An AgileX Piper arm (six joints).
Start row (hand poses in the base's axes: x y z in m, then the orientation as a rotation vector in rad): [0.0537, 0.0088, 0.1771, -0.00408, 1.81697, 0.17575]
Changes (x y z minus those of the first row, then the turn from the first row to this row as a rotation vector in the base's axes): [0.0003, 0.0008, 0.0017, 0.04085, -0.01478, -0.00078]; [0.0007, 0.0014, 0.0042, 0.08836, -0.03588, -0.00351]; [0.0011, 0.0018, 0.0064, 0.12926, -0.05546, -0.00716]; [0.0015, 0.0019, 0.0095, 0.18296, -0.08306, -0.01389]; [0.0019, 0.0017, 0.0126, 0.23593, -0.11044, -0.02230]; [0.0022, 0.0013, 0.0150, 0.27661, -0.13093, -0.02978]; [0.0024, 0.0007, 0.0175, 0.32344, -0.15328, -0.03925]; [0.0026, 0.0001, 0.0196, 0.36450, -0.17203, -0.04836]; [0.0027, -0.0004, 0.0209, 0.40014, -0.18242, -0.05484]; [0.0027, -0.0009, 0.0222, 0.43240, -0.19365, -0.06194]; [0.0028, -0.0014, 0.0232, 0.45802, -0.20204, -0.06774]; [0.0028, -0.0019, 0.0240, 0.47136, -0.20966, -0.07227]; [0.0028, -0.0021, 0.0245, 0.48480, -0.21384, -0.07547]
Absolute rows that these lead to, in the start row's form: [0.0540, 0.0096, 0.1788, 0.02409, 1.79832, 0.21174]; [0.0544, 0.0102, 0.1813, 0.05796, 1.77200, 0.25185]; [0.0548, 0.0106, 0.1835, 0.08794, 1.74732, 0.28509]; [0.0552, 0.0107, 0.1866, 0.12854, 1.71218, 0.32682]; [0.0556, 0.0105, 0.1897, 0.16976, 1.67643, 0.36623]; [0.0559, 0.0101, 0.1921, 0.20211, 1.64889, 0.39548]; [0.0561, 0.0095, 0.1946, 0.23997, 1.61776, 0.42828]; [0.0563, 0.0089, 0.1967, 0.27372, 1.59071, 0.45625]; [0.0564, 0.0084, 0.1980, 0.30235, 1.57266, 0.48178]; [0.0564, 0.0079, 0.1993, 0.32898, 1.55414, 0.50374]; [0.0565, 0.0074, 0.2003, 0.35026, 1.53971, 0.52102]; [0.0565, 0.0069, 0.2011, 0.36216, 1.52886, 0.52863]; [0.0565, 0.0067, 0.2016, 0.37343, 1.52136, 0.53754]
